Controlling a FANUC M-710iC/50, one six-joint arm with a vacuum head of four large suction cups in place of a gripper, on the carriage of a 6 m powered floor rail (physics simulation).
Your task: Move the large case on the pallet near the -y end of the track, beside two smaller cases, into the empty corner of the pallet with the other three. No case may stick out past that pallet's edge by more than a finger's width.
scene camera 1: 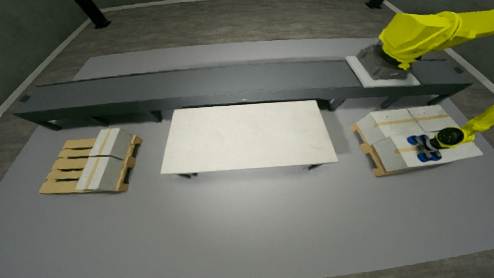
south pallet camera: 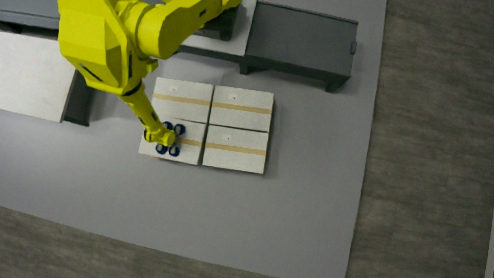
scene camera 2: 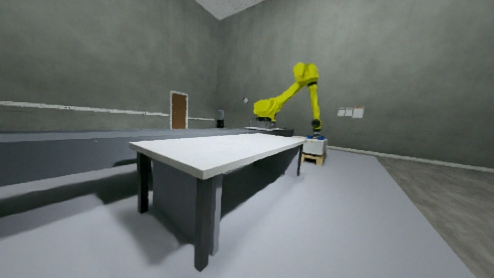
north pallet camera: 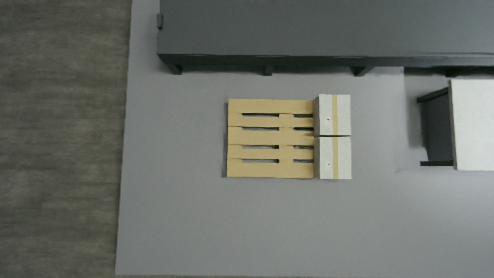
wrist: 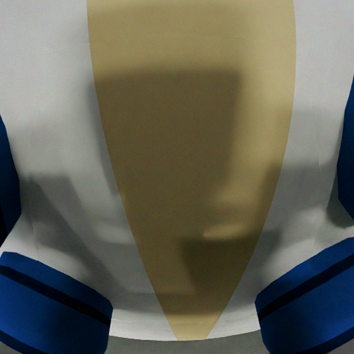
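My gripper [scene camera 1: 424, 148] [scene camera 2: 315, 137] [south pallet camera: 171, 138] [wrist: 181, 220] has its four blue cups on top of the large white case [scene camera 1: 392, 156] [scene camera 2: 315, 147] [south pallet camera: 189, 154] [wrist: 50, 90]. The case sits upright in the front left corner of the three-case pallet [scene camera 1: 367, 149], its top about level with its neighbours. Whether its bottom touches the boards is too small to tell. The other cases [south pallet camera: 182, 103] [south pallet camera: 240, 120] [south pallet camera: 235, 156] fill the other corners; thin gaps show between them and the large case. How far it stands past the outer edge is unclear.
Two smaller cases [north pallet camera: 341, 115] [north pallet camera: 341, 170] stand along one side of the other pallet [scene camera 1: 60, 188] [north pallet camera: 270, 170]. A white table [scene camera 1: 245, 137] [scene camera 2: 215, 150] stands between the pallets. The dark rail track [scene camera 1: 200, 82] [north pallet camera: 300, 30] runs behind them.
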